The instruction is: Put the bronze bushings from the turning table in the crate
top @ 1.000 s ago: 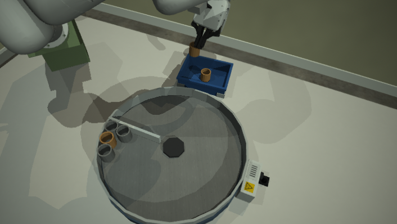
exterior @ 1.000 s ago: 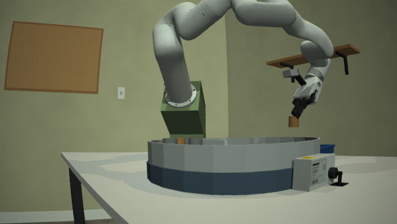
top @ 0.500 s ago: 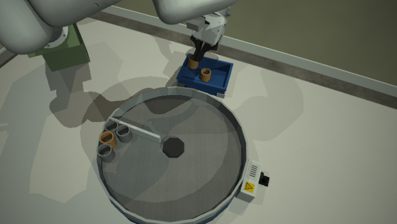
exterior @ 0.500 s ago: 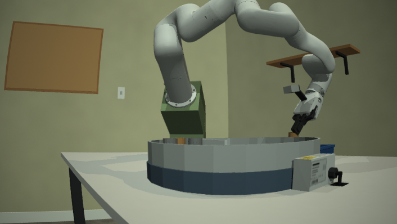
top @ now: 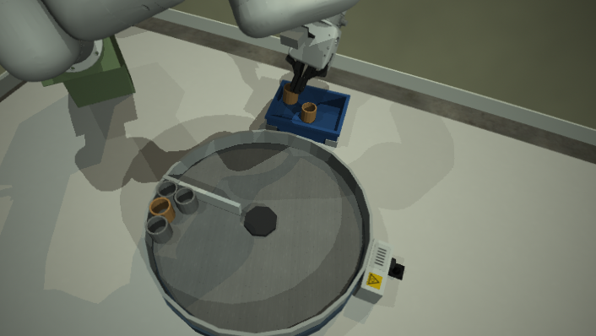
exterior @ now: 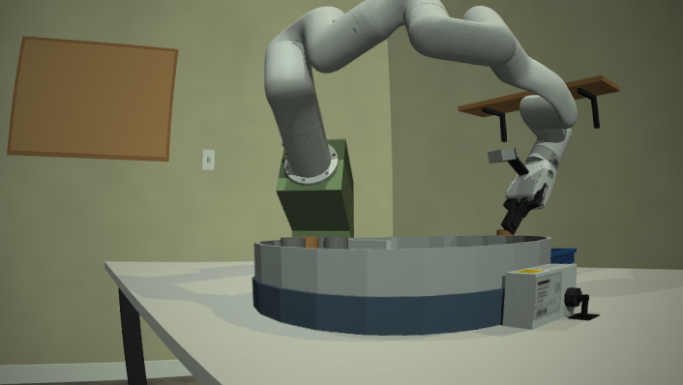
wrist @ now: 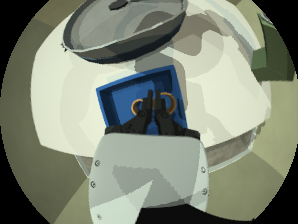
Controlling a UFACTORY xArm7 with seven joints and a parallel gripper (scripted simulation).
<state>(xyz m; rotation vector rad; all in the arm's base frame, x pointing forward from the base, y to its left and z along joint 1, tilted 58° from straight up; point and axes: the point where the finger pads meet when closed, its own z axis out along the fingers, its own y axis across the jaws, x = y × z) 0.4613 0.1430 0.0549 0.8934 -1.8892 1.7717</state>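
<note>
The blue crate lies 9 cm below my hand, 3 cm ahead of it and 1 cm to the right of it. The rest, counted from my hand: round turning table 34 cm to the right, 8 cm behind, 6 cm below.
</note>
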